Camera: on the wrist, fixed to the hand. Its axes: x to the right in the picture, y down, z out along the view.
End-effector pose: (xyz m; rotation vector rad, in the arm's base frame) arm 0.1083 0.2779 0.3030 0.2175 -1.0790 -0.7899
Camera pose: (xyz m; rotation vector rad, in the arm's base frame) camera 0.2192 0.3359 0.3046 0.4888 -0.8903 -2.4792
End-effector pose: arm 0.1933 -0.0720 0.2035 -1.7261 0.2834 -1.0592
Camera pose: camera 0.1518 -0.1577 0.1223 2.2768 1.1813 1.5345
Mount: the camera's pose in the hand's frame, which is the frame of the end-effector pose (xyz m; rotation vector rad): -0.0117 0.0942 -0.0816 -0.4838 -0.3658 -1.5095
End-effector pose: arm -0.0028 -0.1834 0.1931 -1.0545 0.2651 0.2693
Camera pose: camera -0.0529 -0.2122 0.0821 -1.3801 -0.9741 -0.8754
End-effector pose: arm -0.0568 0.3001 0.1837 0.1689 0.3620 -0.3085
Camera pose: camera -0.0628 0.4094 0.1229 -0.6870 0.1250 -1.6918
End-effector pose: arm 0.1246 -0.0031 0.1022 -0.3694 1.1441 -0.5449
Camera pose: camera 0.0659 0.0801 0.0294 -1.7236 0.4383 -1.4116
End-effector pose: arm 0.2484 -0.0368 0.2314 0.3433 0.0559 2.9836
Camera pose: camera 0.2286 -0.1334 0.1543 0.4664 -0.2974 1.3579
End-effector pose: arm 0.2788 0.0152 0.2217 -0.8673 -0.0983 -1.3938
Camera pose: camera 0.3247 -0.0292 0.1140 1.4828 0.8191 2.5459
